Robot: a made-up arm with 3 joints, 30 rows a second.
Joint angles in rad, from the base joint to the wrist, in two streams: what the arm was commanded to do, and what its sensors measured. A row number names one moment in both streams.
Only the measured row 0 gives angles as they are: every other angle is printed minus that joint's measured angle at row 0.
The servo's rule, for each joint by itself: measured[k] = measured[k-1] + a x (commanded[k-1-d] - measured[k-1]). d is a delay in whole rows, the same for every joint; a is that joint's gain. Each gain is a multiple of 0.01, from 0.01 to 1. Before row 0 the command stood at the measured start. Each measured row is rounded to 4 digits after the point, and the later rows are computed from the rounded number. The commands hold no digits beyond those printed.
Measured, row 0:
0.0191, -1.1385, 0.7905
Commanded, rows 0 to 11:
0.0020, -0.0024, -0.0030
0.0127, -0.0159, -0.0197
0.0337, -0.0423, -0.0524
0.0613, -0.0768, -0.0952
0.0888, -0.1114, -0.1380
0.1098, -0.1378, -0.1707
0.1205, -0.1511, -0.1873
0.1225, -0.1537, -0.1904
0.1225, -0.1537, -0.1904
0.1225, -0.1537, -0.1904
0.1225, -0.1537, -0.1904
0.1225, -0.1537, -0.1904
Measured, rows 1 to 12:
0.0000, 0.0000, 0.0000
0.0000, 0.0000, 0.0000
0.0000, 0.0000, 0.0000
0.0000, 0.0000, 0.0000
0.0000, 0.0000, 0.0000
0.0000, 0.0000, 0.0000
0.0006, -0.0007, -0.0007
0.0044, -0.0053, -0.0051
0.0135, -0.0164, -0.0160
0.0283, -0.0345, -0.0342
0.0471, -0.0576, -0.0581
0.0665, -0.0817, -0.0840
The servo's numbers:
d 6
a 0.31 0.30 0.23

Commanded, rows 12 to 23:
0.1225, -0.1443, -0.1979
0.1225, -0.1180, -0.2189
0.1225, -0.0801, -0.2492
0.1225, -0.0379, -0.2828
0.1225, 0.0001, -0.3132
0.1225, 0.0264, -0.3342
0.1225, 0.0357, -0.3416
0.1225, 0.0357, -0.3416
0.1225, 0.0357, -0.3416
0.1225, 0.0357, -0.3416
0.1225, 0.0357, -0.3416
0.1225, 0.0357, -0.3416
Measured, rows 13 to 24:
0.0832, -0.1025, -0.1078
0.0954, -0.1179, -0.1268
0.1038, -0.1286, -0.1414
0.1096, -0.1361, -0.1527
0.1136, -0.1414, -0.1614
0.1164, -0.1451, -0.1681
0.1183, -0.1449, -0.1750
0.1196, -0.1368, -0.1851
0.1205, -0.1198, -0.1998
0.1211, -0.0952, -0.2189
0.1215, -0.0666, -0.2406
0.1218, -0.0387, -0.2621

